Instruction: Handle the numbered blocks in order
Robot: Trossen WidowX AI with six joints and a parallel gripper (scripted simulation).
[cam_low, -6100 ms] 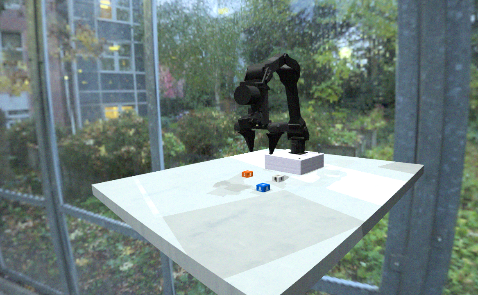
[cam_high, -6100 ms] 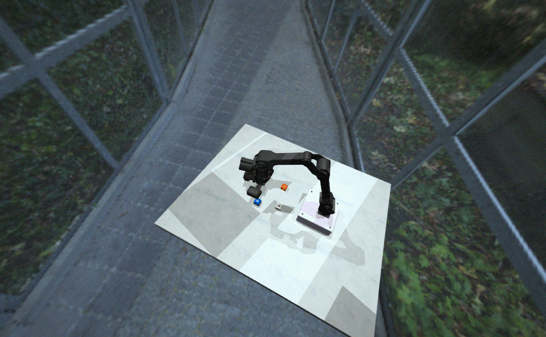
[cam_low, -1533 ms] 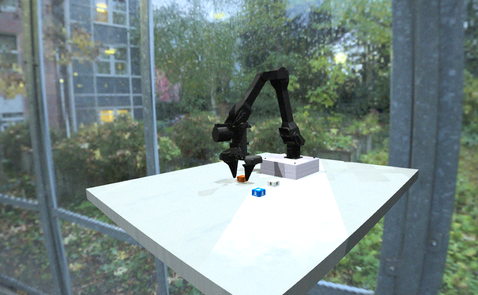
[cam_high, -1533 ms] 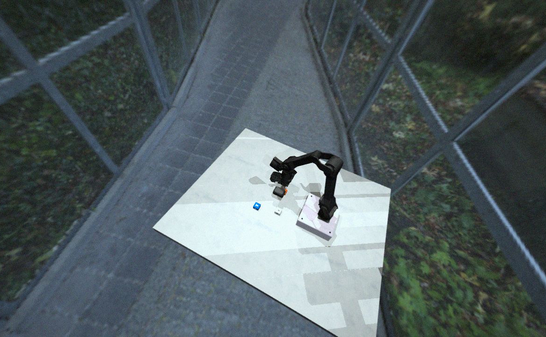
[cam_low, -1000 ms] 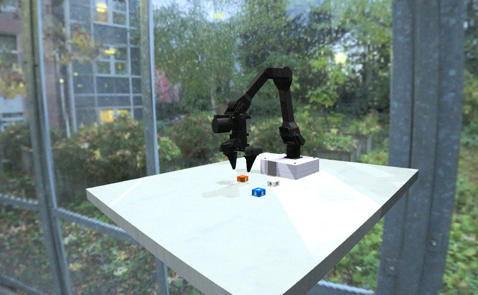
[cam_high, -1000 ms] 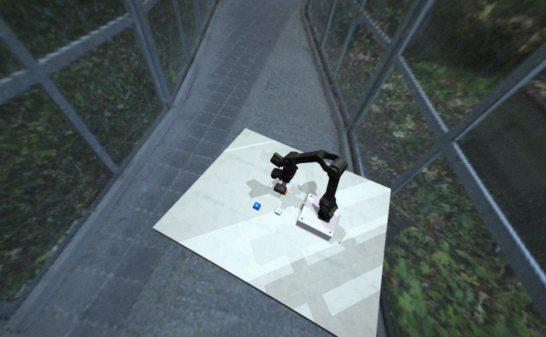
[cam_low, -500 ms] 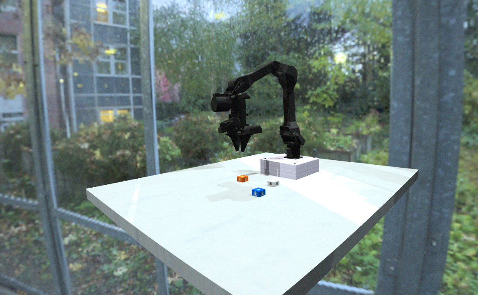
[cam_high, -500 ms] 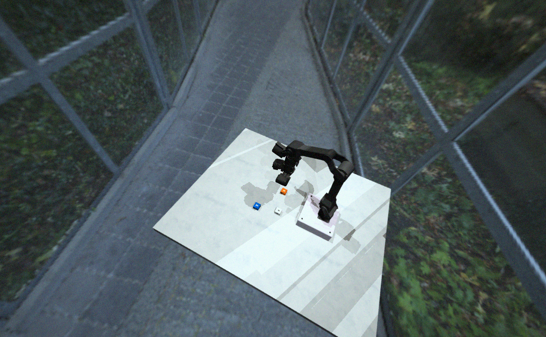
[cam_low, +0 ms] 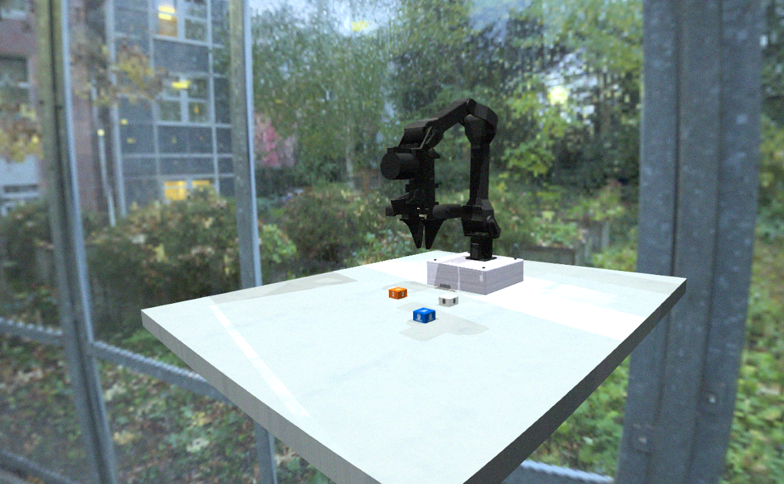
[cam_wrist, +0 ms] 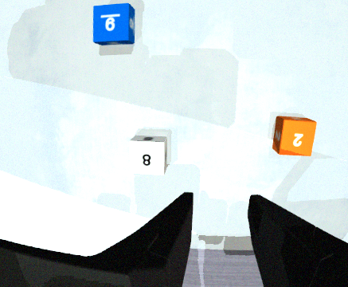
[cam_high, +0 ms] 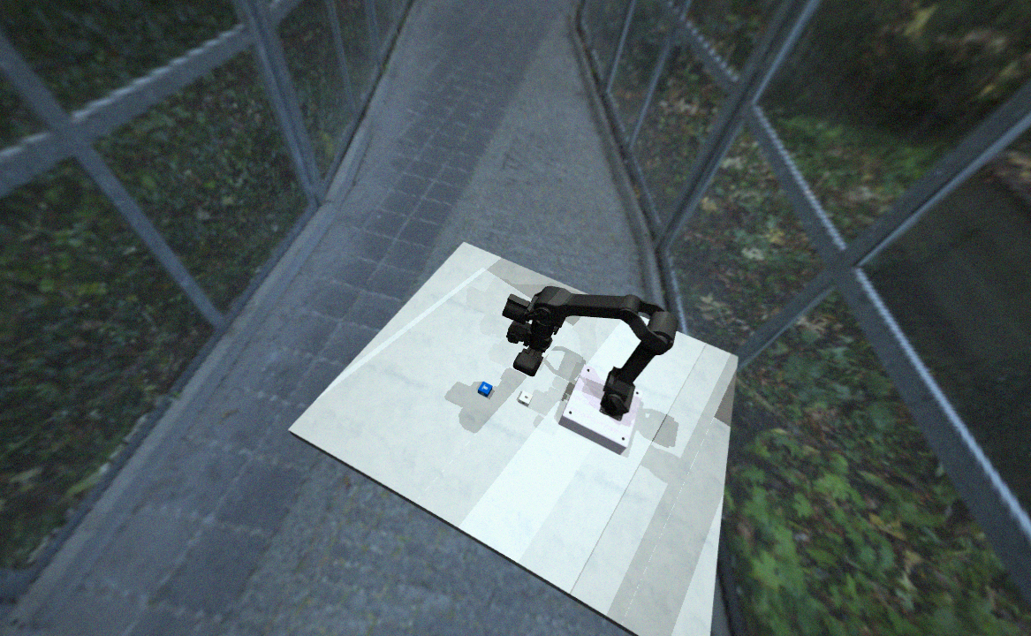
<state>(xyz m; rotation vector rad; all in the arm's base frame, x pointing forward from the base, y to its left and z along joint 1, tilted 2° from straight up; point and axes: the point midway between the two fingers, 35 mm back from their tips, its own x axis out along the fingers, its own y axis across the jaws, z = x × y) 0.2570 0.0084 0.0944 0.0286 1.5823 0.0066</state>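
My gripper tip is now 2 cm past the white block, 5 cm to the right of it and 11 cm above it. Also, from my gripper tip: blue block 10 cm ahead, 8 cm to the left, 11 cm below; orange block 8 cm to the right, 11 cm below.
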